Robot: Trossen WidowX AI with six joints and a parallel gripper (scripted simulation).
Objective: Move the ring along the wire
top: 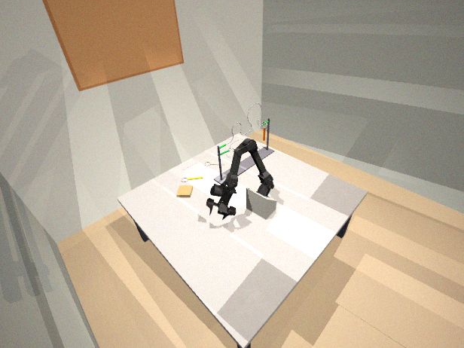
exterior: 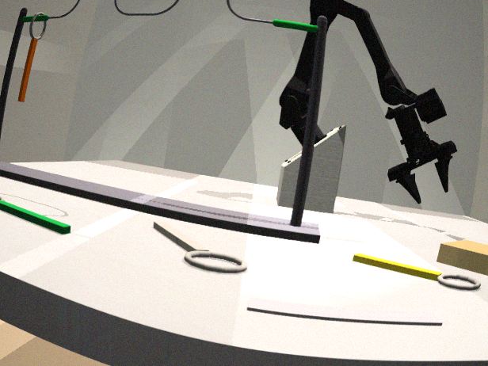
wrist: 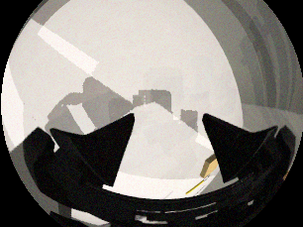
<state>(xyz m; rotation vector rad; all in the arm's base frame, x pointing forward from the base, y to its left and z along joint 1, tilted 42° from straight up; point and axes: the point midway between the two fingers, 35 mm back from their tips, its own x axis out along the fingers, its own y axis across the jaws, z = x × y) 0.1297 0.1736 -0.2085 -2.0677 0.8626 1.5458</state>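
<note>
Now: the orange-handled ring 83 cm to the right of my gripper tip, 27 cm ahead of it and 17 cm above it. Round my gripper tip: green-handled ring (64 cm to the right, 54 cm ahead, 6 cm below); yellow-handled ring (49 cm ahead, 16 cm to the right, 6 cm below); tan block (40 cm ahead, 6 cm below, 5 cm to the right).
</note>
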